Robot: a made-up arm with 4 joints.
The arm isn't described. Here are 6 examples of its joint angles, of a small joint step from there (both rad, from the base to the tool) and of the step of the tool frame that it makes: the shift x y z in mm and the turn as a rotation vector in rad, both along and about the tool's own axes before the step.
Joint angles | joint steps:
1: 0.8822 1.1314 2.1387 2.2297 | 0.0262 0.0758 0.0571 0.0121
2: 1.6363 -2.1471 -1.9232 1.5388 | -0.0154 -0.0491 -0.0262 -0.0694
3: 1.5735 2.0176 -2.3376 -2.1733 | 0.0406 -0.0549 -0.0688 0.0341
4: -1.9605 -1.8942 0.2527 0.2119 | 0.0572 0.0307 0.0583 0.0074
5: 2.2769 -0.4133 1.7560 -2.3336 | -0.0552 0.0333 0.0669 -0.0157
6: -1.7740 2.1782 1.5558 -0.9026 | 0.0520 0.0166 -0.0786 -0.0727
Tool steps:
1: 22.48 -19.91 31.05 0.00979 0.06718 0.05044
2: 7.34 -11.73 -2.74 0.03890 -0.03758 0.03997
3: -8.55 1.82 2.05 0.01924 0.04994 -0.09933
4: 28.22 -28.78 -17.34 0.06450 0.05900 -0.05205
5: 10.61 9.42 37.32 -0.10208 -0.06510 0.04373
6: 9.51 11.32 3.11 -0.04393 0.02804 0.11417
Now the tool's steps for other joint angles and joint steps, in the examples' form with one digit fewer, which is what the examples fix.
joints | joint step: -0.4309 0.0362 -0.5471 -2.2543 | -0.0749 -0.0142 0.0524 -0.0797
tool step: -28.0 30.5 49.1 -0.0881 -0.0920 0.0930
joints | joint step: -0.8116 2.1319 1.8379 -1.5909 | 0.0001 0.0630 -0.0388 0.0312
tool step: 13.6 16.8 17.8 -0.0609 0.0390 -0.0157
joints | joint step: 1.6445 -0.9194 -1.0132 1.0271 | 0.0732 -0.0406 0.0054 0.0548
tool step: -52.0 13.6 -19.5 -0.0161 -0.0343 0.0168
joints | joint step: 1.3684 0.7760 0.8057 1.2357 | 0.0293 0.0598 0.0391 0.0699
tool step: 5.7 -7.2 6.0 0.0612 0.0007 -0.0949
